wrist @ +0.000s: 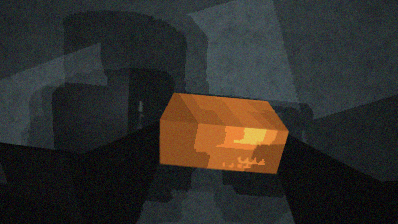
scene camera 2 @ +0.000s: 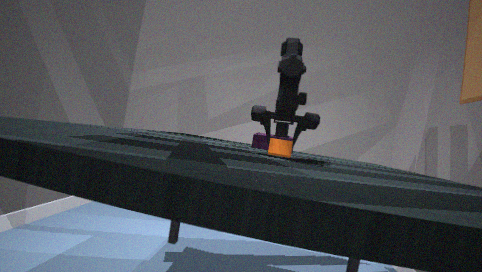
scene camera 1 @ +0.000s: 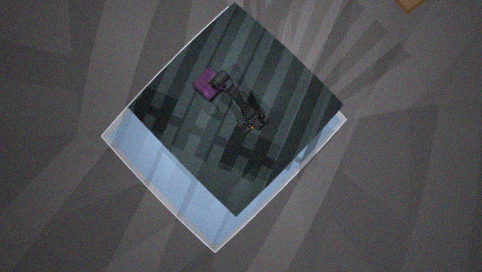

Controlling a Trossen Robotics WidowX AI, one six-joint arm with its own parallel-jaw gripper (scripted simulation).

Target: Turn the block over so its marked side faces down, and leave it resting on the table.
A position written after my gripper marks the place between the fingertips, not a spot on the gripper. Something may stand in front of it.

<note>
My gripper [scene camera 2: 280,146] holds an orange block [wrist: 199,131].
My gripper also shows in the wrist view [wrist: 220,133].
</note>
